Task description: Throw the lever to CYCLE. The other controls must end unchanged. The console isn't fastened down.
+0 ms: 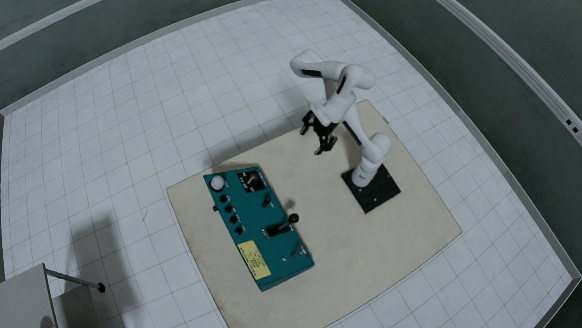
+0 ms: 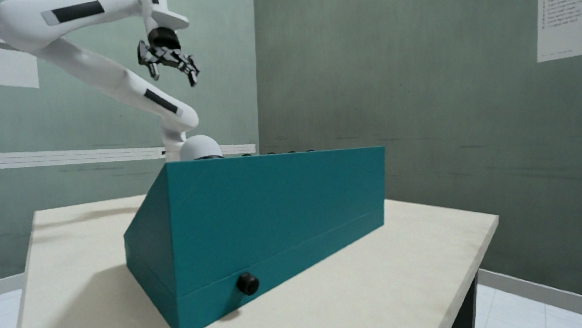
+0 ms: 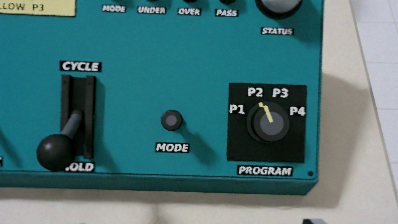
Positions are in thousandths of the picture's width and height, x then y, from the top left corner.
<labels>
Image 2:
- my gripper: 303, 252
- teal console: 353, 691
</labels>
